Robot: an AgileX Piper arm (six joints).
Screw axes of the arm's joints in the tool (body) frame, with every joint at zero. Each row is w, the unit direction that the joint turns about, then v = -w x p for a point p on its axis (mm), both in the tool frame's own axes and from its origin. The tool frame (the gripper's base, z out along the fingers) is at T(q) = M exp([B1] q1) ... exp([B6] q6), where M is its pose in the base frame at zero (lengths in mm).
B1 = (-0.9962, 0, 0.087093, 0.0, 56.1, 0.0)
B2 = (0, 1, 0, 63.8, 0.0, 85.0)
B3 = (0, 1, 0, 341.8, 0.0, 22.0)
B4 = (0, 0, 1, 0.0, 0.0, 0.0)
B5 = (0, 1, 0, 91.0, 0.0, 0.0)
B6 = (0, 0, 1, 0.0, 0.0, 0.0)
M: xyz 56.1 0.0 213.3 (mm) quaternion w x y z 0.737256 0 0.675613 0
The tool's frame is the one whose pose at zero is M.
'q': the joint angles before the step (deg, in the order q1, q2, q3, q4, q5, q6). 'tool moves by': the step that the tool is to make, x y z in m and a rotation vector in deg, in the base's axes. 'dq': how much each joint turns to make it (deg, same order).
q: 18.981, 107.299, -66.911, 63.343, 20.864, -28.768
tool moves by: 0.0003, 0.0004, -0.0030, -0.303, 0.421, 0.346
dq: 0.013, 0.441, -0.055, -0.356, 0.214, 0.043
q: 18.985, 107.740, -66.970, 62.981, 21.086, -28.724
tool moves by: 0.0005, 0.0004, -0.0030, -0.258, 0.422, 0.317
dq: 0.000, 0.476, -0.102, -0.293, 0.222, 0.022
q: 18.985, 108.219, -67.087, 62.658, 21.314, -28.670
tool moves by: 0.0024, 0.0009, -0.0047, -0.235, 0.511, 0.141
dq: -0.002, 0.989, -0.483, -0.155, 0.098, 0.026
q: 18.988, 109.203, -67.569, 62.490, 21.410, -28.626
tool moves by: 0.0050, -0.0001, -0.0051, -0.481, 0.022, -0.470
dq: -0.123, 1.296, -0.840, -0.164, -0.614, 0.015
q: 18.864, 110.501, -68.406, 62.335, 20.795, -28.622
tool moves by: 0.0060, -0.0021, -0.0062, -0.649, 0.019, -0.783
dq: -0.397, 1.441, -0.850, -0.227, -0.769, -0.024
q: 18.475, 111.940, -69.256, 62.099, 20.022, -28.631
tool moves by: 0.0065, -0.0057, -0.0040, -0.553, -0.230, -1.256
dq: -0.884, 1.049, -0.740, -0.231, -0.750, -0.013
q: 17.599, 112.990, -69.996, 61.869, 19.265, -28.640
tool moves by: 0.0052, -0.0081, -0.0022, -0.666, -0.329, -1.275
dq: -1.142, 0.537, -0.370, -0.533, -0.626, 0.040
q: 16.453, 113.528, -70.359, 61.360, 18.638, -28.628
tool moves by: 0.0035, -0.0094, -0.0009, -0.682, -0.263, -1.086
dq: -1.286, 0.114, -0.018, -0.693, -0.335, -0.003
